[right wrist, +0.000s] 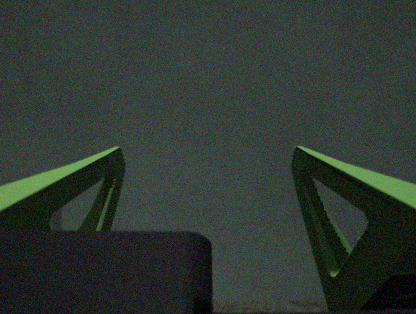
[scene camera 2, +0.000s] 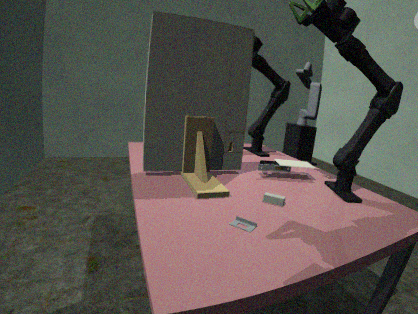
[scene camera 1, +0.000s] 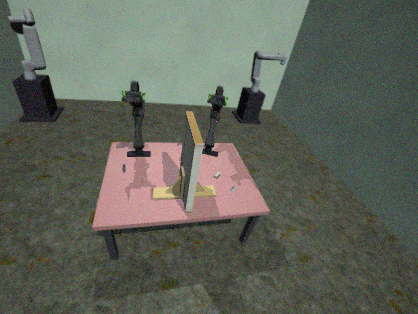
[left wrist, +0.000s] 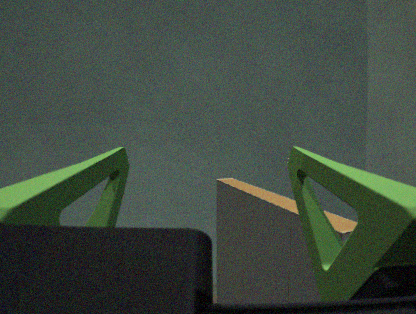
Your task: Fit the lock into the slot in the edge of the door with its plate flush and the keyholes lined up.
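Pixels of known places: left gripper, fingertip midpoint: [scene camera 1: 218,97] [left wrist: 208,156]; right gripper, fingertip midpoint: [right wrist: 208,156] [scene camera 1: 132,94]; left arm's base, origin of the base link: [scene camera 2: 341,192] [scene camera 1: 207,152]; right arm's base, origin of the base link: [scene camera 2: 255,152] [scene camera 1: 139,154].
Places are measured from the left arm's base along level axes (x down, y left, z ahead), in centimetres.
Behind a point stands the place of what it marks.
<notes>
The door [scene camera 1: 194,175] @(z 75.0, x -35.5, y -1.6 cm) [scene camera 2: 195,70] @(z 59.0, x -37.9, y -5.5 cm) [left wrist: 250,240] @(z 57.3, x -47.9, y -6.1 cm) stands upright in a wooden stand, with a keyhole [scene camera 2: 230,146] low near its right edge in scene camera 2. The slot is not visible. A dark case with a long pale plate [scene camera 2: 296,163] @(z 15.1, x -5.8, y -15.7 cm), apparently the lock, lies beyond the door's right edge in scene camera 2; I cannot make it out in scene camera 1. My left gripper [scene camera 1: 218,97] @(z 28.1, x -66.2, y 0.9 cm) [scene camera 2: 303,11] [left wrist: 208,156] @(z 28.1, x -66.2, y 0.9 cm) is open and empty, high above the table. My right gripper [scene camera 1: 134,95] @(z 51.5, x -65.8, y -48.0 cm) [right wrist: 208,156] @(z 51.5, x -65.8, y -48.0 cm) is open and empty, also raised high, away from the door.
A pale block [scene camera 1: 217,175] @(z 31.9, x -1.9, y 13.2 cm) [scene camera 2: 274,199] @(z 30.9, x -1.5, y 14.1 cm) and a small grey plate with an opening [scene camera 1: 233,188] @(z 41.2, x -0.1, y 27.8 cm) [scene camera 2: 243,224] @(z 41.5, x 0.0, y 27.8 cm) lie on the pink table [scene camera 1: 240,205] @(z 57.2, x 0.0, y 34.1 cm) [scene camera 2: 190,270] @(z 52.4, x 0.0, y 46.0 cm). A small dark piece [scene camera 1: 124,168] @(z 50.2, x -3.5, y -59.0 cm) lies left. The wooden stand [scene camera 1: 165,193] @(z 63.7, x -1.8, y -21.4 cm) [scene camera 2: 212,187] @(z 49.6, x -1.8, y 9.2 cm) braces the door.
</notes>
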